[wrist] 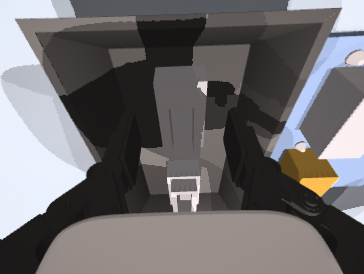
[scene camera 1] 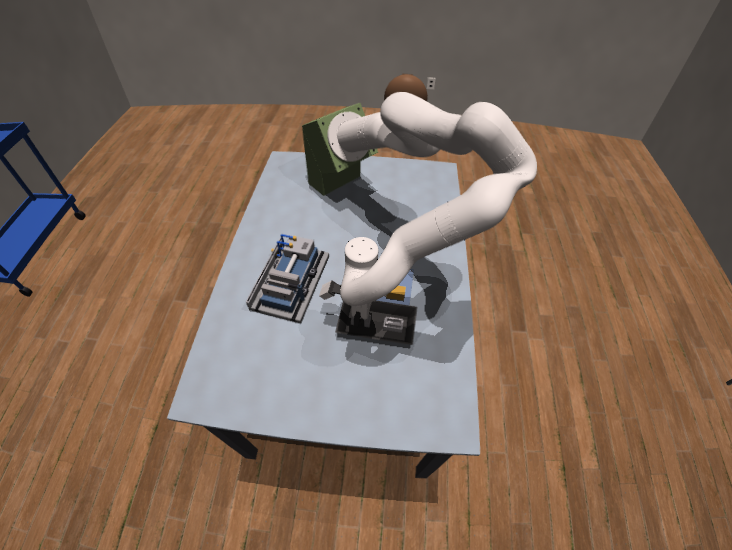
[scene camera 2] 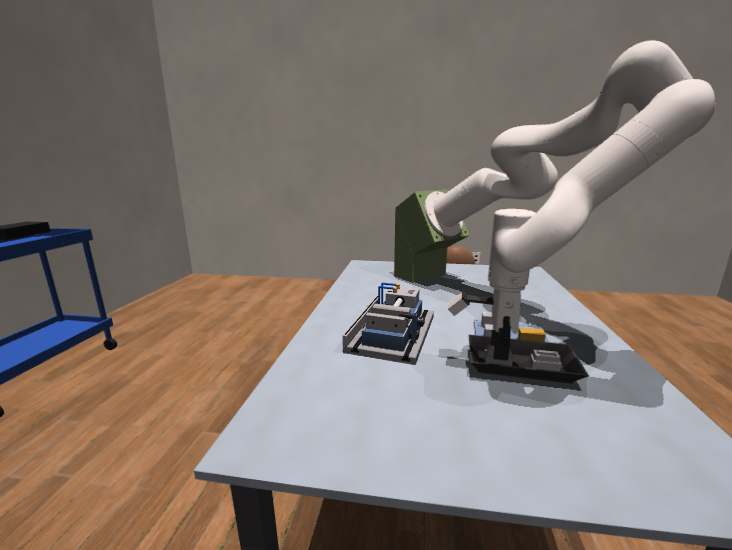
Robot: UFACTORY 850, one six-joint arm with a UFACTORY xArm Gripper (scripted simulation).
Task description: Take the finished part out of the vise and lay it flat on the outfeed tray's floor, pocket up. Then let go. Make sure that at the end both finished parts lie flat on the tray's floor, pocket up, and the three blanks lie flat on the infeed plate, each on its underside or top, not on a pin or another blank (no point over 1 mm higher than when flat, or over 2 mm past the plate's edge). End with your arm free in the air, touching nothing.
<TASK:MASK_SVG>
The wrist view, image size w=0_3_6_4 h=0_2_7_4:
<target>gripper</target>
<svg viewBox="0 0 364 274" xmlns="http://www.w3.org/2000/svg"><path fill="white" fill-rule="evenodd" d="M364 224L336 207L325 204L316 192L282 173L281 166L276 160L265 157L254 128L247 126L240 107L228 110L223 142L232 182L236 183L236 187L241 187L244 190L241 210L129 214L124 195L131 191L132 187L136 184L142 139L135 113L123 111L117 131L112 131L102 162L93 164L87 170L86 179L52 201L45 213L38 214L0 241L0 274L364 274Z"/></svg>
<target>orange block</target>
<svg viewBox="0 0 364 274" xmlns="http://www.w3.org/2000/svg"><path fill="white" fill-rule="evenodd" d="M287 149L279 163L282 173L312 189L320 197L339 179L327 159L318 159L311 148L306 148L304 152L297 149Z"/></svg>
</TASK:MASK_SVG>
